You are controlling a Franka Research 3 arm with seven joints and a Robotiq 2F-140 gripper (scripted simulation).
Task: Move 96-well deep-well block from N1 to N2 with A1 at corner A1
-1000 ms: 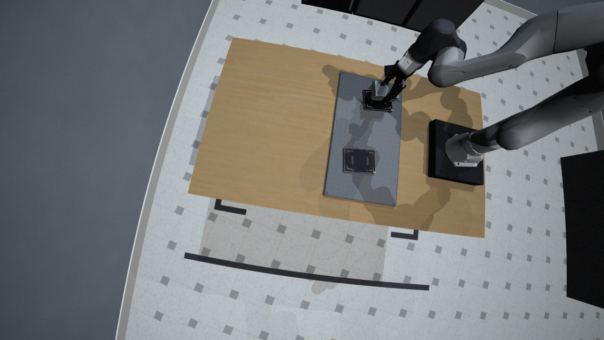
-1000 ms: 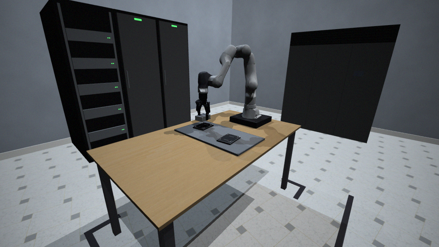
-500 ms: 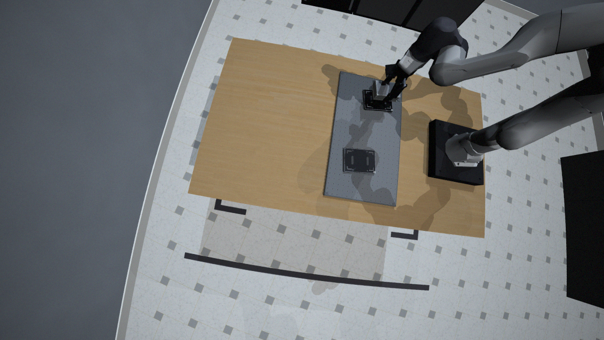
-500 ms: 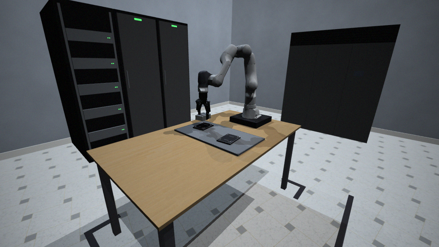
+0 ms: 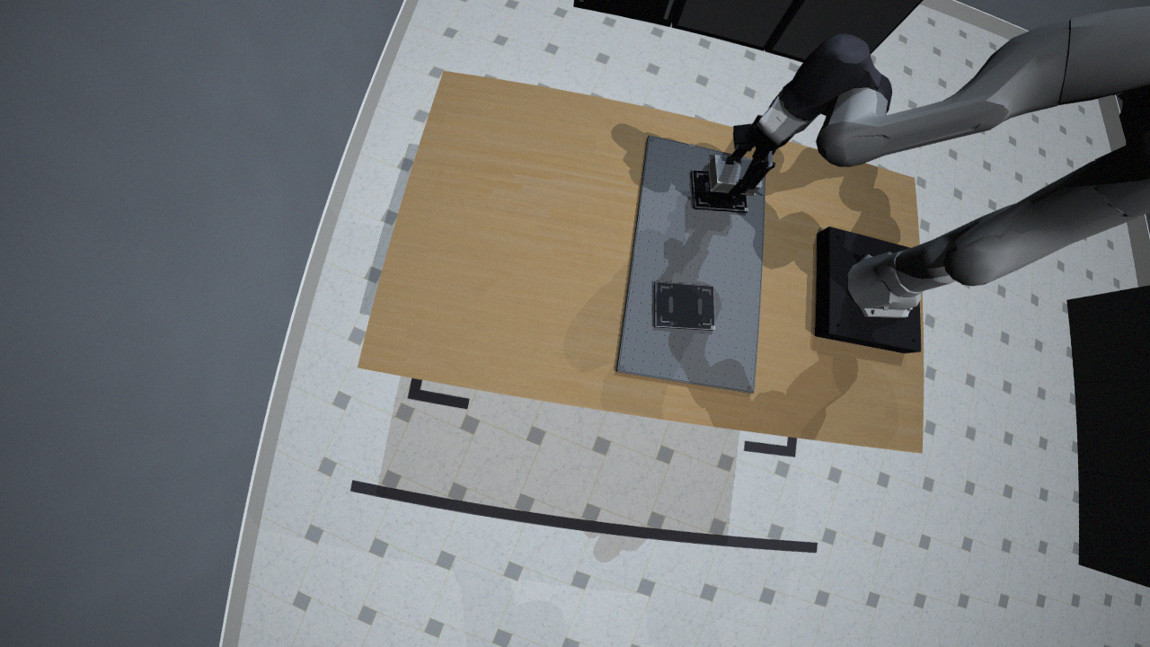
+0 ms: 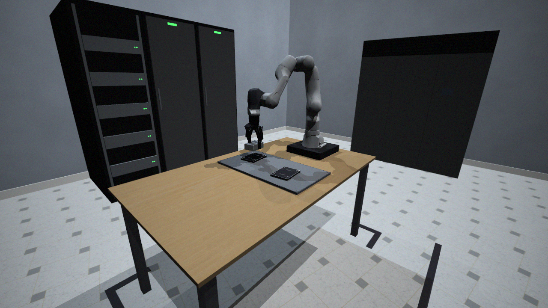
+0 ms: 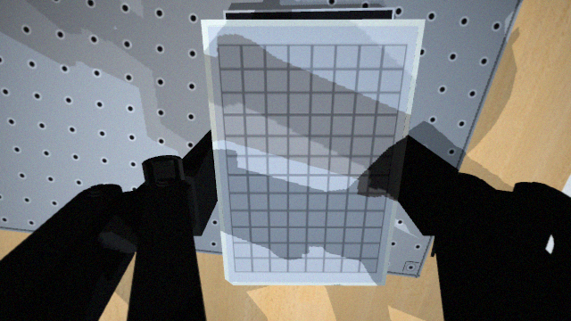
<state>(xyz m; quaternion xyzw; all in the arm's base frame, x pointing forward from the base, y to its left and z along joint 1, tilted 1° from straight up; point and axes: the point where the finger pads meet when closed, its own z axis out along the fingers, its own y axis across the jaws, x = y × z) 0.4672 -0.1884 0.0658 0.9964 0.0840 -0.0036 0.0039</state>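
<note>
My hand is 36 cm to the right of the nest N2, 10 cm above it and 6 cm short of it. The rest, counted from my hand: translucent deep-well block (1 cm below); black nest N1 (10 cm below, 1 cm to the right).
</note>
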